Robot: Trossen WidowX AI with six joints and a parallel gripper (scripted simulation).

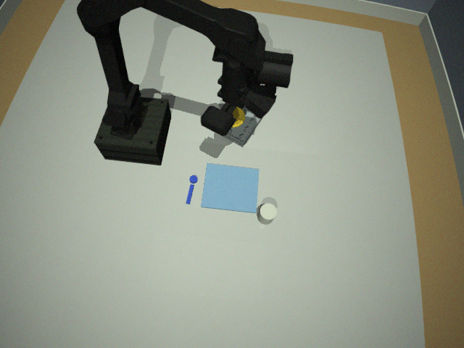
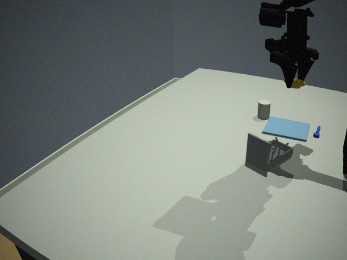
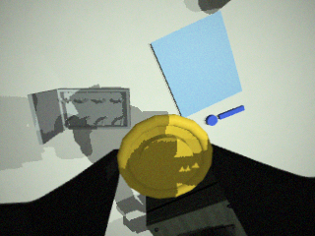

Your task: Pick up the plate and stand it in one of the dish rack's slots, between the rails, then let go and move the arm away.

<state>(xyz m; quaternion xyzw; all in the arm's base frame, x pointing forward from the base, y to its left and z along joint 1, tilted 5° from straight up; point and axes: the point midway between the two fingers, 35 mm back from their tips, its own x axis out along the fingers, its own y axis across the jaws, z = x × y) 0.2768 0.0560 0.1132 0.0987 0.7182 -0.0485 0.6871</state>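
Right now my gripper tip is 20 mm short of the grey dish rack, 100 mm to the right of it and 160 mm above it. The rest, counted from my gripper tip: white cup (160 mm ahead, 150 mm to the right, 160 mm below); yellow plate (10 mm above); blue spoon (60 mm behind, 130 mm to the right, 180 mm below).
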